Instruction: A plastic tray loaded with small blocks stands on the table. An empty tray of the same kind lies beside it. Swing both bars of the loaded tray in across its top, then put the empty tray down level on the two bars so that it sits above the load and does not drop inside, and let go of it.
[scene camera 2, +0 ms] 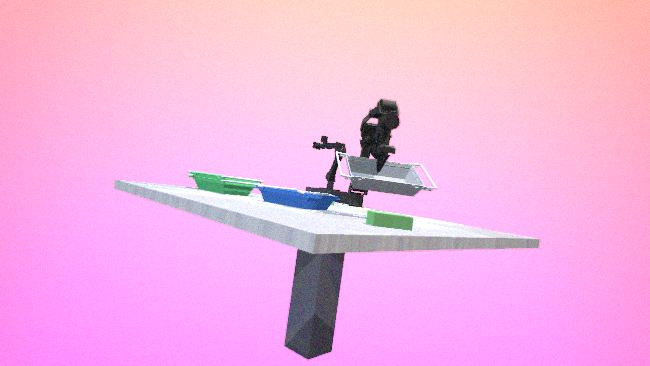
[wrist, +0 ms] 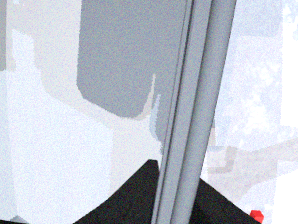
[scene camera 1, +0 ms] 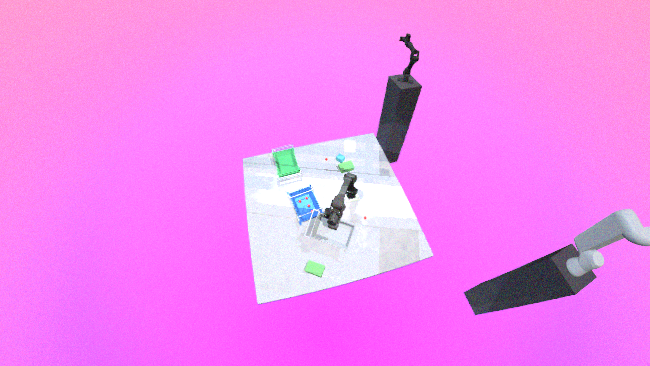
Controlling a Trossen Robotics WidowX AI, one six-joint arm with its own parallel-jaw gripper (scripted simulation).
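A grey tray (scene camera 2: pixel 397 178) is visible in the scene, and views of the tray (wrist: pixel 96 96) and (scene camera 1: pixel 340 238) are there as well. The gripper (scene camera 2: pixel 377 172) can be seen too, and the wrist view also shows the gripper (wrist: pixel 163 170).
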